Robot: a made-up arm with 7 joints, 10 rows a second.
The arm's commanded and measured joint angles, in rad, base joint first. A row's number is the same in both.
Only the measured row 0 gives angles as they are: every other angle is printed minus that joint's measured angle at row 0.
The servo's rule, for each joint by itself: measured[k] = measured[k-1] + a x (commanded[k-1-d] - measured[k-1]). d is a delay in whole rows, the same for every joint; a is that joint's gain. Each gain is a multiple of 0.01, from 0.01 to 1. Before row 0 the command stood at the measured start. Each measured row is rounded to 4 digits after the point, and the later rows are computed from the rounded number. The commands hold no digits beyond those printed.
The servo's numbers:
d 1
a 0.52 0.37 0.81 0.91 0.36 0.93 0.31
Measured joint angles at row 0: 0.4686, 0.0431, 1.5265, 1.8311, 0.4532, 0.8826, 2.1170
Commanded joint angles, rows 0 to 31: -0.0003, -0.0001, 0.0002, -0.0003, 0.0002, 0.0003, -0.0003; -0.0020, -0.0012, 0.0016, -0.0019, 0.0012, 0.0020, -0.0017; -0.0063, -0.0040, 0.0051, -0.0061, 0.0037, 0.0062, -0.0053; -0.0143, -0.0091, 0.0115, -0.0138, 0.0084, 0.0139, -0.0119; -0.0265, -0.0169, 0.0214, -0.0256, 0.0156, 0.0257, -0.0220; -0.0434, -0.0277, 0.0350, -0.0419, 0.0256, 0.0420, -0.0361; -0.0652, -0.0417, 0.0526, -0.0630, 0.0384, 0.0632, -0.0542; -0.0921, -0.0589, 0.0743, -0.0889, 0.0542, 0.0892, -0.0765; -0.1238, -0.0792, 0.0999, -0.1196, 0.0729, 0.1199, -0.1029; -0.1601, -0.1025, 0.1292, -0.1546, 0.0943, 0.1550, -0.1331; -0.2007, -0.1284, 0.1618, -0.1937, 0.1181, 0.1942, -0.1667; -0.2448, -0.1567, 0.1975, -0.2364, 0.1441, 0.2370, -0.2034; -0.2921, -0.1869, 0.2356, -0.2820, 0.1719, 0.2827, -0.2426; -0.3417, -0.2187, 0.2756, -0.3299, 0.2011, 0.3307, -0.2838; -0.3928, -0.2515, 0.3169, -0.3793, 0.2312, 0.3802, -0.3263; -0.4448, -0.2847, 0.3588, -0.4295, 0.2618, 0.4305, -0.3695; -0.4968, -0.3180, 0.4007, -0.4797, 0.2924, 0.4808, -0.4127; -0.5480, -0.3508, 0.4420, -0.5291, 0.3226, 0.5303, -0.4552; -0.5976, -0.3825, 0.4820, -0.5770, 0.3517, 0.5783, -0.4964; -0.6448, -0.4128, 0.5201, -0.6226, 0.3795, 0.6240, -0.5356; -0.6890, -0.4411, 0.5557, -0.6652, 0.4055, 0.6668, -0.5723; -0.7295, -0.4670, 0.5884, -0.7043, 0.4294, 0.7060, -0.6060; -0.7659, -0.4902, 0.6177, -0.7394, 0.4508, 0.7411, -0.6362; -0.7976, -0.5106, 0.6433, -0.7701, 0.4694, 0.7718, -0.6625; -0.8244, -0.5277, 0.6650, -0.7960, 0.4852, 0.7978, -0.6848; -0.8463, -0.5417, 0.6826, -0.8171, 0.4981, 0.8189, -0.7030; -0.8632, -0.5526, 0.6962, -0.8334, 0.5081, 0.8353, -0.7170; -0.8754, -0.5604, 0.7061, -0.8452, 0.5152, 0.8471, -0.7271; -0.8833, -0.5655, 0.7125, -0.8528, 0.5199, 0.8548, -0.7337; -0.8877, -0.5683, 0.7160, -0.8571, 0.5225, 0.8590, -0.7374; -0.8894, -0.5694, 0.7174, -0.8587, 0.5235, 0.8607, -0.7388; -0.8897, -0.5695, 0.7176, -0.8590, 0.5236, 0.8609, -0.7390
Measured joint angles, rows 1 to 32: 0.0000, 0.0000, 0.0000, 0.0000, 0.0000, 0.0000, 0.0000; -0.0002, 0.0000, 0.0002, -0.0003, 0.0001, 0.0003, -0.0001; -0.0011, -0.0004, 0.0013, -0.0018, 0.0005, 0.0019, -0.0006; -0.0038, -0.0017, 0.0044, -0.0057, 0.0017, 0.0059, -0.0021; -0.0093, -0.0044, 0.0102, -0.0131, 0.0041, 0.0133, -0.0051; -0.0182, -0.0090, 0.0193, -0.0245, 0.0082, 0.0248, -0.0103; -0.0313, -0.0159, 0.0320, -0.0403, 0.0145, 0.0408, -0.0183; -0.0489, -0.0254, 0.0487, -0.0610, 0.0231, 0.0616, -0.0294; -0.0714, -0.0378, 0.0694, -0.0864, 0.0343, 0.0873, -0.0440; -0.0986, -0.0531, 0.0941, -0.1166, 0.0482, 0.1176, -0.0623; -0.1306, -0.0714, 0.1225, -0.1512, 0.0648, 0.1524, -0.0842; -0.1671, -0.0925, 0.1543, -0.1899, 0.0840, 0.1913, -0.1098; -0.2075, -0.1163, 0.1893, -0.2322, 0.1056, 0.2338, -0.1388; -0.2515, -0.1424, 0.2268, -0.2775, 0.1295, 0.2793, -0.1710; -0.2984, -0.1706, 0.2663, -0.3252, 0.1553, 0.3271, -0.2060; -0.3475, -0.2005, 0.3073, -0.3744, 0.1826, 0.3765, -0.2433; -0.3981, -0.2317, 0.3490, -0.4245, 0.2111, 0.4267, -0.2824; -0.4494, -0.2636, 0.3909, -0.4747, 0.2404, 0.4770, -0.3228; -0.5007, -0.2959, 0.4323, -0.5242, 0.2700, 0.5266, -0.3638; -0.5511, -0.3279, 0.4726, -0.5722, 0.2994, 0.5747, -0.4049; -0.5998, -0.3593, 0.5111, -0.6181, 0.3282, 0.6205, -0.4454; -0.6462, -0.3896, 0.5472, -0.6610, 0.3560, 0.6636, -0.4847; -0.6895, -0.4182, 0.5806, -0.7004, 0.3824, 0.7030, -0.5223; -0.7292, -0.4448, 0.6107, -0.7359, 0.4070, 0.7384, -0.5576; -0.7648, -0.4691, 0.6371, -0.7670, 0.4295, 0.7695, -0.5901; -0.7958, -0.4908, 0.6597, -0.7934, 0.4496, 0.7958, -0.6195; -0.8221, -0.5096, 0.6782, -0.8150, 0.4671, 0.8173, -0.6454; -0.8435, -0.5255, 0.6928, -0.8317, 0.4819, 0.8340, -0.6676; -0.8601, -0.5384, 0.7036, -0.8440, 0.4939, 0.8462, -0.6860; -0.8722, -0.5484, 0.7108, -0.8520, 0.5033, 0.8542, -0.7008; -0.8803, -0.5558, 0.7150, -0.8566, 0.5102, 0.8587, -0.7121; -0.8850, -0.5608, 0.7169, -0.8585, 0.5150, 0.8606, -0.7204
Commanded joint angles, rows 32 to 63: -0.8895, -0.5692, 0.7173, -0.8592, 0.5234, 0.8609, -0.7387; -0.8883, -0.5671, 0.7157, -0.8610, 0.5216, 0.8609, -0.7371; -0.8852, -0.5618, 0.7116, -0.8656, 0.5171, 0.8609, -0.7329; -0.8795, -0.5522, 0.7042, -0.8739, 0.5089, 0.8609, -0.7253; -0.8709, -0.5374, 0.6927, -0.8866, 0.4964, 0.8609, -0.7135; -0.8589, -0.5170, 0.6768, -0.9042, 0.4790, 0.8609, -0.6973; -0.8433, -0.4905, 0.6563, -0.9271, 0.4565, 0.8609, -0.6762; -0.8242, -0.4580, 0.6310, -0.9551, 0.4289, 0.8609, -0.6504; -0.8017, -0.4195, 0.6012, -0.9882, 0.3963, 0.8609, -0.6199; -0.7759, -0.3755, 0.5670, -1.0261, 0.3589, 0.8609, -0.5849; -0.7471, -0.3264, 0.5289, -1.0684, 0.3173, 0.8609, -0.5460; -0.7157, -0.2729, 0.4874, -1.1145, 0.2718, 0.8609, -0.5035; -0.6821, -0.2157, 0.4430, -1.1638, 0.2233, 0.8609, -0.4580; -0.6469, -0.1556, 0.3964, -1.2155, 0.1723, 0.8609, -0.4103; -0.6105, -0.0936, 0.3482, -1.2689, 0.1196, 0.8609, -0.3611; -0.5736, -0.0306, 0.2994, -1.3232, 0.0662, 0.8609, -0.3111; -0.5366, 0.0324, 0.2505, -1.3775, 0.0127, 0.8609, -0.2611; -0.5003, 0.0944, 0.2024, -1.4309, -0.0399, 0.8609, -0.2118; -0.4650, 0.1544, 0.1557, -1.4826, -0.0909, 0.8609, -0.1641; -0.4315, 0.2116, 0.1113, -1.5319, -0.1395, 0.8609, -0.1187; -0.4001, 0.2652, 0.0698, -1.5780, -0.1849, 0.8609, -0.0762; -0.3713, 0.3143, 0.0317, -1.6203, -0.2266, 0.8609, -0.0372; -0.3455, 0.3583, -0.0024, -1.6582, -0.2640, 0.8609, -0.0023; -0.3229, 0.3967, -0.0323, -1.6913, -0.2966, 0.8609, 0.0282; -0.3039, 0.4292, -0.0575, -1.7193, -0.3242, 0.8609, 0.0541; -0.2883, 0.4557, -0.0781, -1.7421, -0.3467, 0.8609, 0.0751; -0.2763, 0.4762, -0.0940, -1.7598, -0.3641, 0.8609, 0.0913; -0.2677, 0.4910, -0.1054, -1.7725, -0.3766, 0.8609, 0.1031; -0.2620, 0.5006, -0.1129, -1.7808, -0.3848, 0.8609, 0.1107; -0.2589, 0.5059, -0.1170, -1.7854, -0.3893, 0.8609, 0.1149; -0.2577, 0.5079, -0.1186, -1.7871, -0.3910, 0.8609, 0.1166; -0.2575, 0.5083, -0.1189, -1.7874, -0.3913, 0.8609, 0.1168
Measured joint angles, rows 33 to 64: -0.8874, -0.5640, 0.7175, -0.8590, 0.5181, 0.8609, -0.7262; -0.8885, -0.5659, 0.7173, -0.8592, 0.5200, 0.8609, -0.7301; -0.8884, -0.5663, 0.7160, -0.8608, 0.5206, 0.8609, -0.7323; -0.8867, -0.5646, 0.7124, -0.8652, 0.5193, 0.8609, -0.7325; -0.8830, -0.5600, 0.7058, -0.8731, 0.5156, 0.8609, -0.7303; -0.8767, -0.5516, 0.6952, -0.8854, 0.5087, 0.8609, -0.7251; -0.8674, -0.5388, 0.6803, -0.9025, 0.4980, 0.8609, -0.7165; -0.8549, -0.5209, 0.6609, -0.9249, 0.4831, 0.8609, -0.7040; -0.8389, -0.4976, 0.6367, -0.9524, 0.4636, 0.8609, -0.6874; -0.8196, -0.4687, 0.6079, -0.9850, 0.4394, 0.8609, -0.6665; -0.7969, -0.4342, 0.5748, -1.0224, 0.4104, 0.8609, -0.6412; -0.7710, -0.3943, 0.5376, -1.0643, 0.3769, 0.8609, -0.6117; -0.7422, -0.3494, 0.4969, -1.1100, 0.3391, 0.8609, -0.5782; -0.7109, -0.2999, 0.4532, -1.1590, 0.2974, 0.8609, -0.5409; -0.6776, -0.2465, 0.4072, -1.2104, 0.2524, 0.8609, -0.5004; -0.6427, -0.1899, 0.3594, -1.2636, 0.2046, 0.8609, -0.4572; -0.6068, -0.1310, 0.3108, -1.3178, 0.1548, 0.8609, -0.4119; -0.5703, -0.0705, 0.2620, -1.3721, 0.1036, 0.8609, -0.3652; -0.5339, -0.0095, 0.2137, -1.4256, 0.0519, 0.8609, -0.3176; -0.4981, 0.0511, 0.1667, -1.4775, 0.0005, 0.8609, -0.2700; -0.4635, 0.1105, 0.1218, -1.5270, -0.0499, 0.8609, -0.2231; -0.4305, 0.1677, 0.0797, -1.5734, -0.0985, 0.8609, -0.1776; -0.3997, 0.2219, 0.0408, -1.6161, -0.1446, 0.8609, -0.1341; -0.3715, 0.2724, 0.0058, -1.6544, -0.1876, 0.8609, -0.0932; -0.3462, 0.3184, -0.0251, -1.6880, -0.2268, 0.8609, -0.0556; -0.3242, 0.3594, -0.0513, -1.7165, -0.2619, 0.8609, -0.0216; -0.3055, 0.3950, -0.0730, -1.7398, -0.2924, 0.8609, 0.0084; -0.2903, 0.4250, -0.0900, -1.7580, -0.3182, 0.8609, 0.0341; -0.2785, 0.4494, -0.1025, -1.7712, -0.3392, 0.8609, 0.0555; -0.2699, 0.4683, -0.1109, -1.7799, -0.3556, 0.8609, 0.0726; -0.2642, 0.4822, -0.1158, -1.7849, -0.3677, 0.8609, 0.0857; -0.2608, 0.4917, -0.1181, -1.7869, -0.3761, 0.8609, 0.0953
